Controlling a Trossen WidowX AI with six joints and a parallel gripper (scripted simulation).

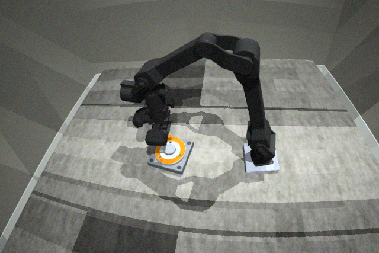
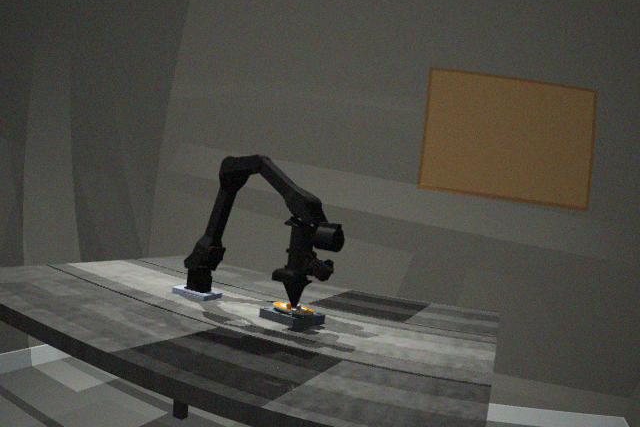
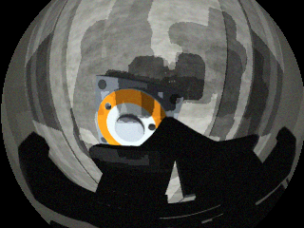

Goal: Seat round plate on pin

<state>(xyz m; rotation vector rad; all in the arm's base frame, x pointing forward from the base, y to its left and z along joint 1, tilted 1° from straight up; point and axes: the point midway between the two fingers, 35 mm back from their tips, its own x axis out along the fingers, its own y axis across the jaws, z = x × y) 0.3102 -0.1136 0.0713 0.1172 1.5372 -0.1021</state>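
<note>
My gripper tip is now 5 cm to the right of the grey base, 2 cm above it and 1 cm past it.
</note>
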